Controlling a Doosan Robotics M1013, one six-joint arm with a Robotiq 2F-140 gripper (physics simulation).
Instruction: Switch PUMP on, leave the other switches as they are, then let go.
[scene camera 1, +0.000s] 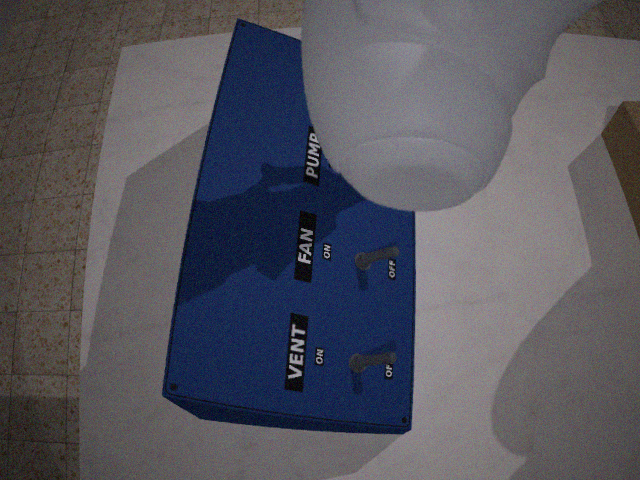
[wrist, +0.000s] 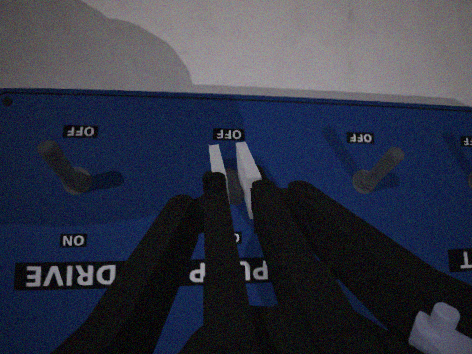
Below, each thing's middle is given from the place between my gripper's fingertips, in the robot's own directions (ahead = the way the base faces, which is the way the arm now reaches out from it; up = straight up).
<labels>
Right now my hand is 90 mm short of the blue switch panel (scene camera 1: 274, 305), 50 mm to the right of it and 20 mm above it. Round my hand: drive lever (wrist: 49, 150) (10 mm behind, 120 mm to the right, 10 mm above); then fan lever (wrist: 394, 155) (10 mm ahead, 120 mm to the left, 10 mm above).
</labels>
